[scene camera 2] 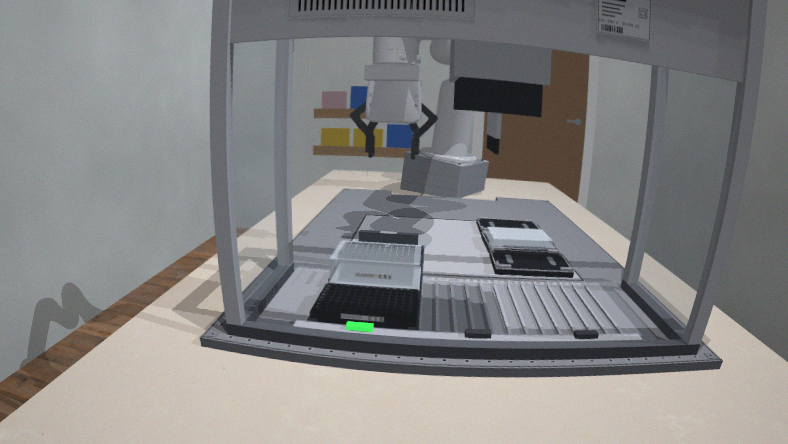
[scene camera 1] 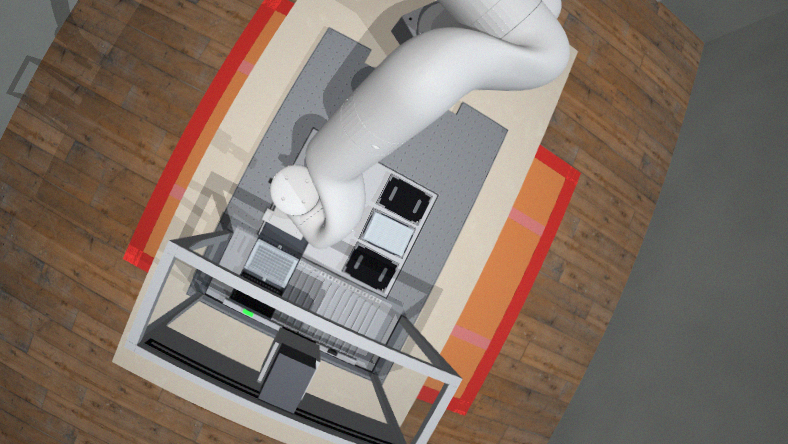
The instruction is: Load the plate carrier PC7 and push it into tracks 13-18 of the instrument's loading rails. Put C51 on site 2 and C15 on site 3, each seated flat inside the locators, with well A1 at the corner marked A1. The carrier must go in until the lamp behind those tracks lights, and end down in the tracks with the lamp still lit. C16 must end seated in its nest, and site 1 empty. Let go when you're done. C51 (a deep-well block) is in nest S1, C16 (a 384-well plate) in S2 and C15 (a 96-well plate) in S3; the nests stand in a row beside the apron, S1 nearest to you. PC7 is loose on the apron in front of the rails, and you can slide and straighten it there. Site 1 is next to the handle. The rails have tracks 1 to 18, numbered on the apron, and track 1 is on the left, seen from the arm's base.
Labels:
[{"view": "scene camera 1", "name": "plate C16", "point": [386, 233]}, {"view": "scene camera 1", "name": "plate carrier PC7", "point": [270, 234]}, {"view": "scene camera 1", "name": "nest S3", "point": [372, 265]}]

